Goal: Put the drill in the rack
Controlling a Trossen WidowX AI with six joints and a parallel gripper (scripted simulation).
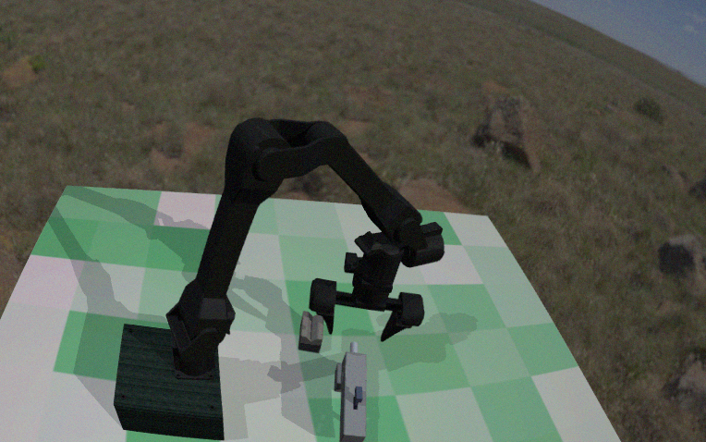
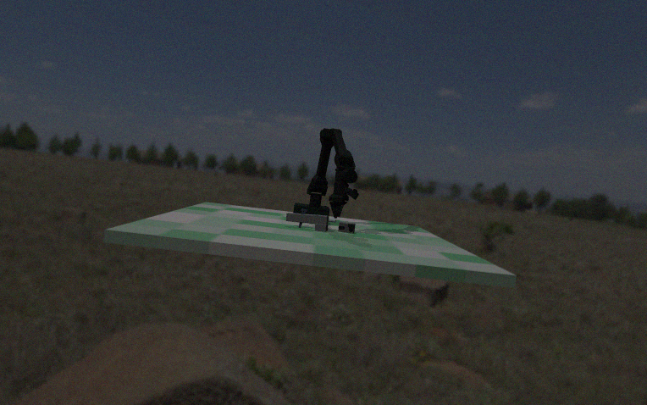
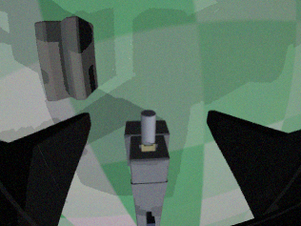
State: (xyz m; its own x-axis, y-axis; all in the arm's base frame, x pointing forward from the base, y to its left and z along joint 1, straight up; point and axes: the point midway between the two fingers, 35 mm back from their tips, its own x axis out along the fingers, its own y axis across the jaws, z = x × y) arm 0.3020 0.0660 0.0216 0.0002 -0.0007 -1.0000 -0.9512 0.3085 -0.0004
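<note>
My gripper tip is 60 mm to the left of the drill, 20 mm past it and 20 mm above it. From my gripper tip the other things lie so: blue key (140 mm to the right, 50 mm behind, 20 mm below); then rack (60 mm to the left, 60 mm behind, 50 mm below); then grey housing block (120 mm to the right, 40 mm behind, 30 mm below).
</note>
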